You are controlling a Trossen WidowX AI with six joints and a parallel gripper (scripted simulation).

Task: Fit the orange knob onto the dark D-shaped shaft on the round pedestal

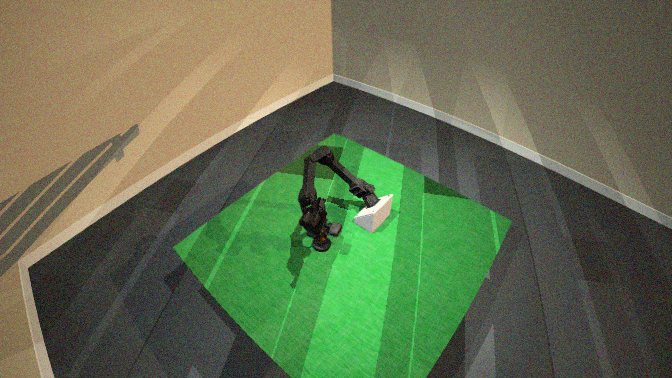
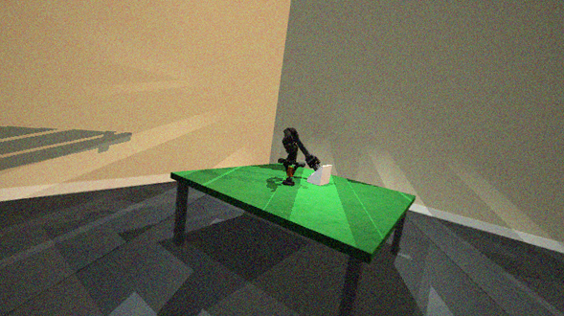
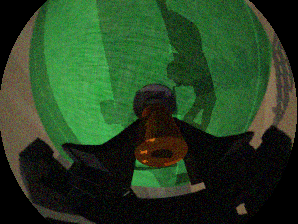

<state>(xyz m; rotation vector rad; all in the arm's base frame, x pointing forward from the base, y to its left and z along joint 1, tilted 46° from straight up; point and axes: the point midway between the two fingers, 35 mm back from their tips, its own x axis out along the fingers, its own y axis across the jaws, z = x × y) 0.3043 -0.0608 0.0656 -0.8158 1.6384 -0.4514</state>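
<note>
Now: the orange knob 2 cm above my gripper tip. Round my gripper tip: round pedestal 4 cm below.
</note>
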